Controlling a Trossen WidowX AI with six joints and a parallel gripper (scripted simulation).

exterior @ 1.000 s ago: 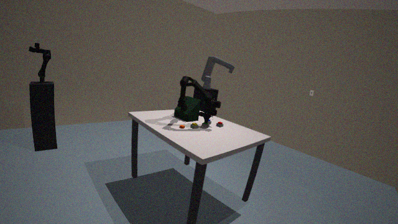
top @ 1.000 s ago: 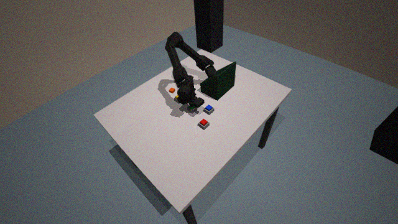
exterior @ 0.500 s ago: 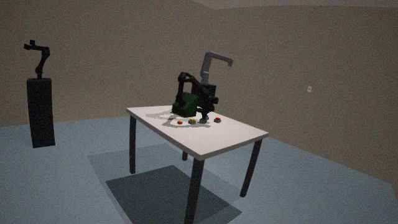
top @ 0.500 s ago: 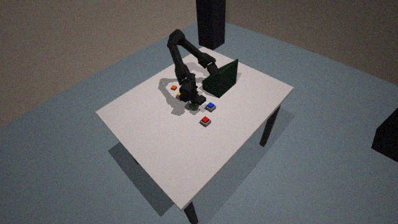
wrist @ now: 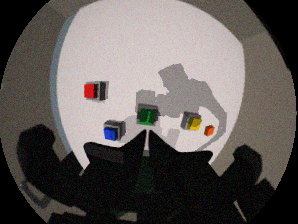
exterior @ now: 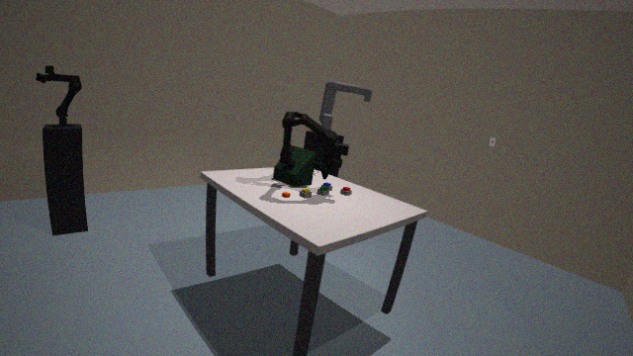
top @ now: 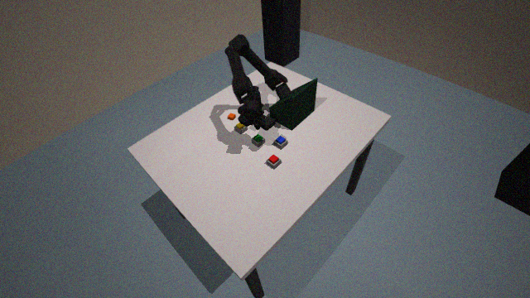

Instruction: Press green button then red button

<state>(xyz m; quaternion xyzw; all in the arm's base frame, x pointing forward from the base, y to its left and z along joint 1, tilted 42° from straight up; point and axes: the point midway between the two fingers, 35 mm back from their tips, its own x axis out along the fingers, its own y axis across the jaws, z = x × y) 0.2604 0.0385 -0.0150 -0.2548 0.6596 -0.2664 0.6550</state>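
Now: the green button 6 cm below my gripper tip. Round my gripper tip: blue button: 9 cm to the left, 6 cm below, 6 cm behind; red button: 15 cm to the left, 6 cm below, 6 cm ahead; yellow button: 13 cm to the right, 6 cm below.
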